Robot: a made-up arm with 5 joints. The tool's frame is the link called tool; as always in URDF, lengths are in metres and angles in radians.
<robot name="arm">
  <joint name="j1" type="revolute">
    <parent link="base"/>
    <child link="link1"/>
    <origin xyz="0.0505 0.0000 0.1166" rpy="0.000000 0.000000 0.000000"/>
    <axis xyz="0 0 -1"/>
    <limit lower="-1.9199" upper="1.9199"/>
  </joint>
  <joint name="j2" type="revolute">
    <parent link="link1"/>
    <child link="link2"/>
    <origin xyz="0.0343 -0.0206 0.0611" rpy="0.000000 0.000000 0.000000"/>
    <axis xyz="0 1 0"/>
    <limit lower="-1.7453" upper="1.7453"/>
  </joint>
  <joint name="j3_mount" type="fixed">
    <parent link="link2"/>
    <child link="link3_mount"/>
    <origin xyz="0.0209 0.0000 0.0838" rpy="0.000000 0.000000 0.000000"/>
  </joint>
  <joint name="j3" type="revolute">
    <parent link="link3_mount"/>
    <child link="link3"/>
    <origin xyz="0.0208 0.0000 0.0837" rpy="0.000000 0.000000 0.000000"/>
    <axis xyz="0 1 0"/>
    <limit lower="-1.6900" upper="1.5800"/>
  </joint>
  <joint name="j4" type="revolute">
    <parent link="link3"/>
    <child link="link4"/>
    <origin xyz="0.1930 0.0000 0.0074" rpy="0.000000 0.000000 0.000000"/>
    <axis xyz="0 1 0"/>
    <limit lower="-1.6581" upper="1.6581"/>
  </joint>
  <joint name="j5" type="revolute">
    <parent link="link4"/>
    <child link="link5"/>
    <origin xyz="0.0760 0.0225 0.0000" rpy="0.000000 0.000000 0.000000"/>
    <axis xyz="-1 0 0"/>
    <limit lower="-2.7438" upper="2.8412"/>
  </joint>
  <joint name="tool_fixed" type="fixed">
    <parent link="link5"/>
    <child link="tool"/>
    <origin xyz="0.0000 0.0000 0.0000" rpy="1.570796 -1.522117 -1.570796"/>
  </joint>
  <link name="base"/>
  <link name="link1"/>
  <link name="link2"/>
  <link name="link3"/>
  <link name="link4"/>
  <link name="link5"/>
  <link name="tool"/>
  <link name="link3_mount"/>
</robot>
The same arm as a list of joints. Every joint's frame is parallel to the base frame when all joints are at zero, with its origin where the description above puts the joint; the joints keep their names.
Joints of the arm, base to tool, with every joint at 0 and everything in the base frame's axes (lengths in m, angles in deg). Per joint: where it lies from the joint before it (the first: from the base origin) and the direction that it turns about. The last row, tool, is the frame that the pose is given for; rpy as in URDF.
j1: axis 0 0 -1 offset 0.0505 0 0.1166
j2: axis 0 1 0 offset 0.0343 -0.0206 0.0611
j3: axis 0 1 0 offset 0.0417 0 0.1675
j4: axis 0 1 0 offset 0.193 0 0.0074
j5: axis -1 0 0 offset 0.076 0.0225 0
tool: offset 0 0 0 rpy 90 -87.21 -90
Joint limits (deg, base to tool): -110..110 -100..100 -96.83..90.53 -95..95 -157.21..162.79

